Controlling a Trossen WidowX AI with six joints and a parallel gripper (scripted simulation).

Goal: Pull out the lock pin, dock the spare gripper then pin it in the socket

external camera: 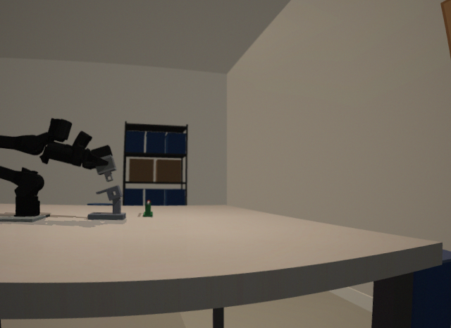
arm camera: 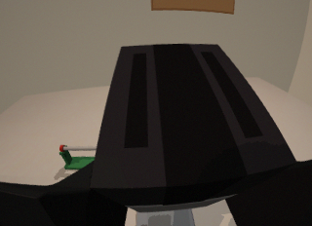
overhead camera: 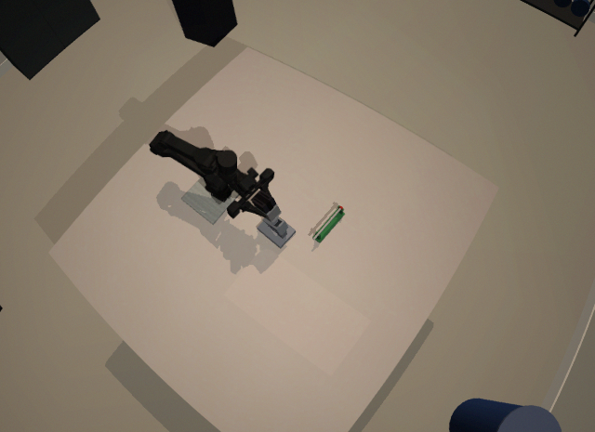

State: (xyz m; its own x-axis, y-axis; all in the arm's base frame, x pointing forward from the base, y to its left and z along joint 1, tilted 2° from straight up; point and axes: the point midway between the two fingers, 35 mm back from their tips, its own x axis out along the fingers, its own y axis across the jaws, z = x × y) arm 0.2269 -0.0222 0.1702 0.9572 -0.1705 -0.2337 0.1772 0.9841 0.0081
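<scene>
Now: the green cradle 150 mm below my gripper tip, 150 mm ahead of it and 110 mm to the left of it. Also, from my gripper tip: spare gripper: 10 mm behind; then grey mount: 120 mm below, 10 mm ahead.
</scene>
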